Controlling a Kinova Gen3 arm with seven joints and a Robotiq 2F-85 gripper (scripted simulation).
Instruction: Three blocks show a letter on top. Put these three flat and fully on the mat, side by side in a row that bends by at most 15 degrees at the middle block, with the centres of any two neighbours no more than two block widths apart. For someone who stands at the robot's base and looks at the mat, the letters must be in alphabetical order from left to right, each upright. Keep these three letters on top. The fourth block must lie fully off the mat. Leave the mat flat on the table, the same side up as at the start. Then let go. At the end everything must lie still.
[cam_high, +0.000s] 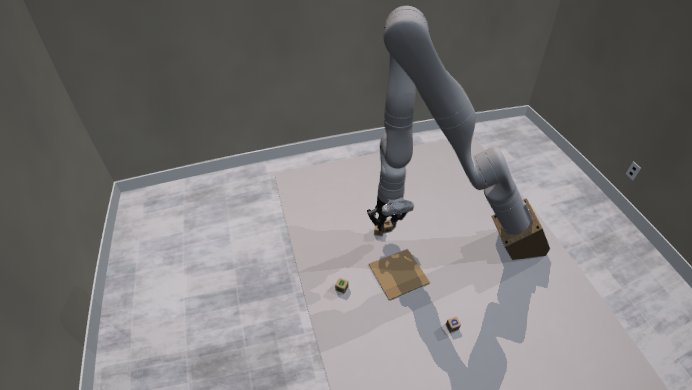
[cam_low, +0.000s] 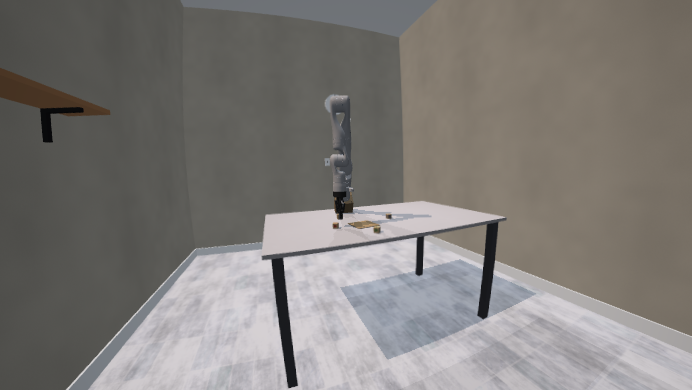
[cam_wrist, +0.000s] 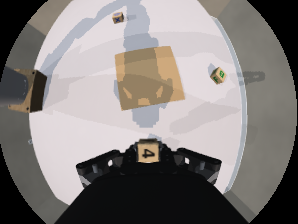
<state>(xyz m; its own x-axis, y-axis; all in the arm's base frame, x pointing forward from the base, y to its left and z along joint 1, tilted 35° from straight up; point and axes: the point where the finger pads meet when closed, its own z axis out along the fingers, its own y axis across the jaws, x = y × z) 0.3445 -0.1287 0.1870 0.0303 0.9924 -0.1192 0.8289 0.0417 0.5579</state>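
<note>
The tan mat lies 10 mm ahead of my hand, 140 mm to the left of it and 60 mm below it. The rest, counted from my hand: block right at my hand.
</note>
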